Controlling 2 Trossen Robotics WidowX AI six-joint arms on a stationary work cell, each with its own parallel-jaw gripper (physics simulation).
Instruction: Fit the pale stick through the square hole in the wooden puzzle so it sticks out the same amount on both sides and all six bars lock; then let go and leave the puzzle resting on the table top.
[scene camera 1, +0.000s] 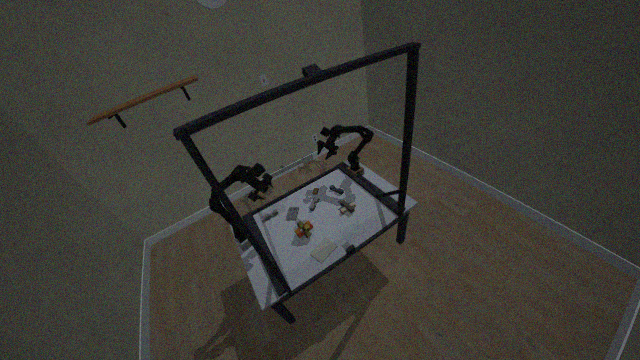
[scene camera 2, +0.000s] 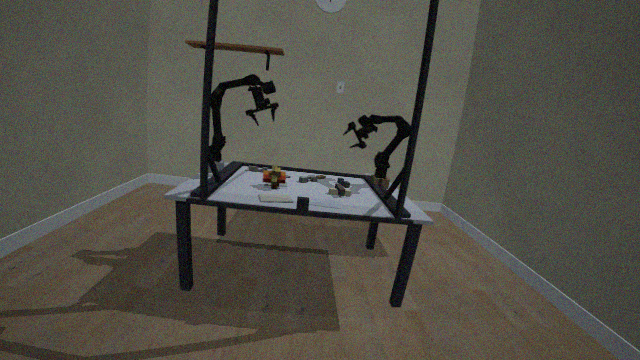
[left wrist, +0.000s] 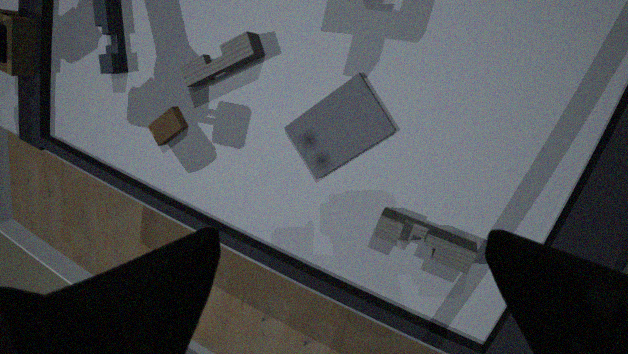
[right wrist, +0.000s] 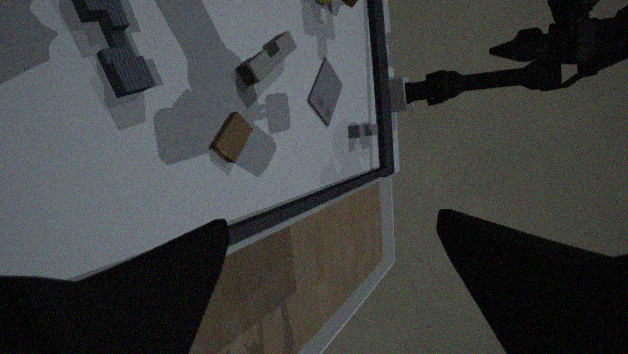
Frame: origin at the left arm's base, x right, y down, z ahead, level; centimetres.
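Seen in the pictures: left gripper, between the fingertips: (scene camera 1: 268, 193) (scene camera 2: 266, 123) (left wrist: 354, 242) (right wrist: 499, 51); right gripper, between the fingertips: (scene camera 1: 321, 157) (scene camera 2: 346, 141) (right wrist: 333, 225); left arm's base, origin of its link: (scene camera 1: 242, 237) (scene camera 2: 214, 160) (right wrist: 408, 92); right arm's base, origin of its link: (scene camera 1: 355, 168) (scene camera 2: 380, 177).
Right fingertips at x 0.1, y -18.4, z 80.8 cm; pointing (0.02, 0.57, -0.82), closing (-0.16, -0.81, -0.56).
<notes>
Pixels of each thing's top centre, then the offset from my right fingertips to it.
- dark notched bar, centre of its top: (right wrist: 114, 26) (left wrist: 102, 34) (scene camera 1: 336, 188) dz -3.6, dx +15.3, dy +22.0 cm
- orange-brown block, centre of its top: (right wrist: 235, 136) (left wrist: 164, 127) dz -14.7, dx +2.1, dy +23.4 cm
- grey plate, centre of its top: (left wrist: 336, 129) (right wrist: 327, 91) (scene camera 1: 292, 213) dz -41.7, dx +5.2, dy +24.3 cm
- pale plate, centre of its top: (scene camera 2: 275, 197) (scene camera 1: 323, 249) dz -47.3, dx +45.8, dy +24.4 cm
A cross-shaped puzzle of red, orange and yellow-green bars (scene camera 1: 303, 229) (scene camera 2: 274, 177) stands on the table top, left of the middle in the scene views; its edge shows at the top of the right wrist view. I cannot make out a square hole or a stick in it. Another cluster of pale and dark bars (scene camera 1: 346, 207) (scene camera 2: 340, 190) lies farther right. I cannot tell which piece is the pale stick. My left gripper (scene camera 1: 261, 193) (scene camera 2: 266, 122) (left wrist: 354, 242) is open and empty, high above the table's back left. My right gripper (scene camera 1: 323, 155) (scene camera 2: 347, 140) (right wrist: 333, 225) is open and empty, high at the back right.
Two grey notched bars (left wrist: 225, 60) (left wrist: 430, 232), a dark notched bar (scene camera 1: 336, 189) (right wrist: 125, 65), an orange-brown block (left wrist: 169, 125) (right wrist: 232, 137) and a grey plate (left wrist: 342, 127) (right wrist: 326, 92) lie behind. A pale plate (scene camera 1: 324, 251) (scene camera 2: 275, 198) lies in front. A dark frame (scene camera 1: 411, 110) surrounds the table.
</notes>
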